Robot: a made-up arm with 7 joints.
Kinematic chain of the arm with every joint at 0, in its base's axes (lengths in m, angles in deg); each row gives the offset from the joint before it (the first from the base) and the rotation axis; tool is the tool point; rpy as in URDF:
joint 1: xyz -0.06 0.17 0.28 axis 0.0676 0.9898 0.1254
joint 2: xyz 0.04 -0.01 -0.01 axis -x
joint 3: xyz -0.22 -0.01 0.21 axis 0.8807 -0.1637 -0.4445
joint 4: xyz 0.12 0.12 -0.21 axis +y
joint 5: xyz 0.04 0.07 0 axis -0.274 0.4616 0.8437
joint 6: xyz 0.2 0 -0.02 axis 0.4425 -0.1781 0.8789
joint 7: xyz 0.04 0 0 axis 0.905 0.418 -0.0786
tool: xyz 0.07 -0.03 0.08 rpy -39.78 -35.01 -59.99
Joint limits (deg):
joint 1: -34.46..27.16
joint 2: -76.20..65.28
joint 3: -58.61..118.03
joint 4: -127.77..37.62
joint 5: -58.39..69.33
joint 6: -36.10..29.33
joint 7: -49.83..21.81
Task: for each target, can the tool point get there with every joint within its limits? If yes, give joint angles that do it. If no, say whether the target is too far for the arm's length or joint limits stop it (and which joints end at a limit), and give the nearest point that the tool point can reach.
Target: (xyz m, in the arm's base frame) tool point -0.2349 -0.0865 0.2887
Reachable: yes | joints -29.64 -54.01 66.52 -66.31 -45.69 5.24 -39.89
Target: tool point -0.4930 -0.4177 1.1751
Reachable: no: too far | nearest point -0.2904 -0.1492 0.7545 | short by 0.539 m
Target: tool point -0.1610 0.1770 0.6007
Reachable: yes | joints 8.78 -0.75 11.91 -83.69 -26.99 -19.01 -24.16
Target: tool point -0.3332 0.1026 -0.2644
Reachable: no: joint limits stop it (at a limit: joint 2, joint 4, joint 5, joint 6, joint 7) | nearest point -0.2848 0.1250 -0.1680 | short by 0.110 m
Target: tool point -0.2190 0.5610 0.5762
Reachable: yes | joints 1.68 54.22 84.41 -114.57 13.73 -14.10 -43.10
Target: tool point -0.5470 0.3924 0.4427
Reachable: no: joint limits stop it (at a limit: joint 1, joint 3, joint 4, joint 6, joint 7) | nearest point -0.4954 0.3805 0.4569 | short by 0.055 m
